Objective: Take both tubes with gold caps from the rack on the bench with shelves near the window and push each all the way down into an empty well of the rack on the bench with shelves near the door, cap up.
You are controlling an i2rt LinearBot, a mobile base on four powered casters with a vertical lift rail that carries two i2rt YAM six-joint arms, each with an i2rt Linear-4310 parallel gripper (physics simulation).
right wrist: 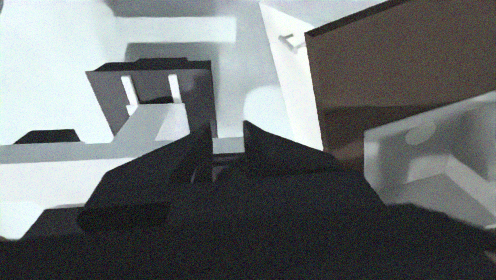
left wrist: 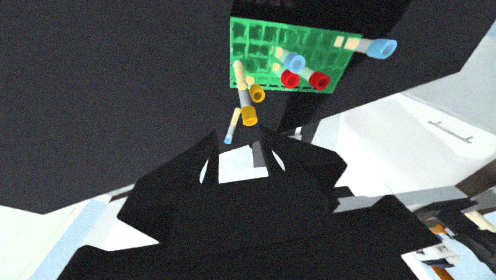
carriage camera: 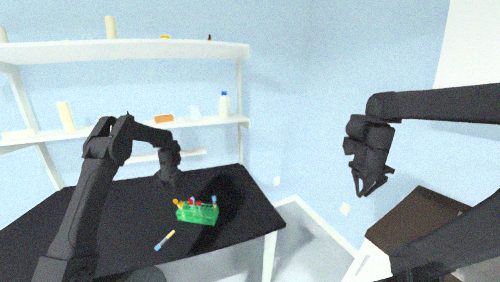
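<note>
A green rack stands on the black bench, and it also shows in the left wrist view. Two gold-capped tubes stand at its left end, seen from above in the left wrist view. Red-capped and blue-capped tubes fill other wells. A loose blue-capped tube lies on the bench in front of the rack. My left gripper hangs open and empty above the bench, behind and left of the rack. My right gripper is shut and empty, high off to the right.
White shelves with bottles and a small orange block rise behind the bench. A brown counter with white cabinets sits at the lower right, with a sink in it. The bench edge drops off right of the rack.
</note>
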